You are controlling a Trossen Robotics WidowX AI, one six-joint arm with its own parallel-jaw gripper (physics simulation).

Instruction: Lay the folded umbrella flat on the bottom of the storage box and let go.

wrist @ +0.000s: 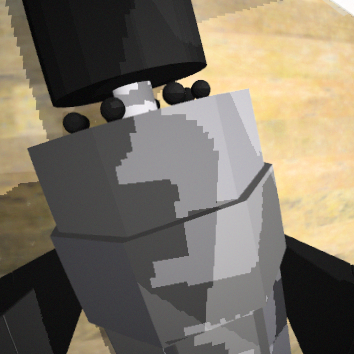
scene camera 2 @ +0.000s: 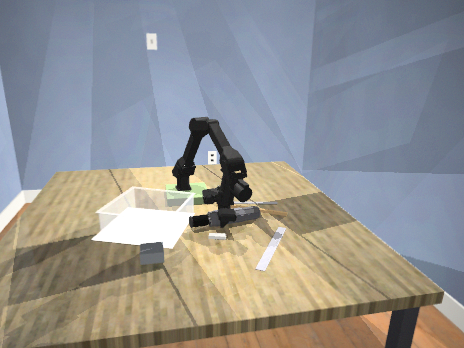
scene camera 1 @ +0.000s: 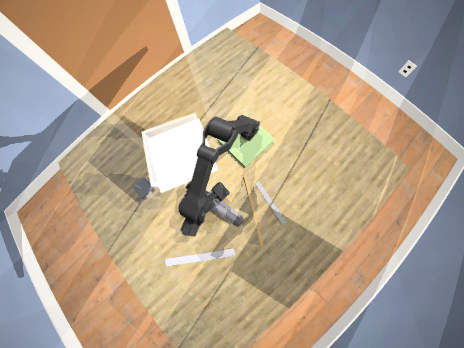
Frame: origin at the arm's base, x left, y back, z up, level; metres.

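Where they show: gripper, fingertip midpoint: (wrist: 179, 243) (scene camera 2: 220, 221) (scene camera 1: 212, 200); arm's base at its link origin: (scene camera 2: 183, 187) (scene camera 1: 248, 132).
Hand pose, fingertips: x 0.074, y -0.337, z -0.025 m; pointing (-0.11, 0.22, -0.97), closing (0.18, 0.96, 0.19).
Each offset is from my fingertips to the top centre of the thing.
The folded umbrella {dy -0.001, dx +0.018, dz +0.049 m} (scene camera 1: 229, 212) (scene camera 2: 246, 214) (wrist: 200, 165) has a grey faceted body and a black cylindrical handle. It lies on its side, beside the storage box and outside it. My gripper (scene camera 2: 227, 216) (wrist: 179, 243) is shut on the grey body near the handle, one black finger against each side in the wrist view. Any gap under the umbrella is hard to judge. In scene camera 1 the arm hides the fingers and the handle. The storage box {dy +0.060, dx -0.257, dz +0.089 m} (scene camera 1: 149, 162) (scene camera 2: 111, 220) has pale, see-through walls and a bright white inner surface.
A green block (scene camera 1: 247, 151) (scene camera 2: 172, 195) is by the arm's base. A grey block {dy -0.166, dx -0.277, dz +0.028 m} (scene camera 1: 143, 188) (scene camera 2: 151, 253) sits near the box. A wooden stick {dy +0.085, dx +0.158, dz +0.004 m} (scene camera 1: 253, 209), a thin grey strip {dy +0.154, dx +0.197, dz -0.006 m} (scene camera 1: 271, 202) and a pale strip {dy -0.216, dx +0.116, dz -0.006 m} (scene camera 1: 200, 257) (scene camera 2: 271, 249) lie on the table. A small white piece {dy -0.101, dx -0.043, dz +0.004 m} (scene camera 2: 217, 236) is near the umbrella.
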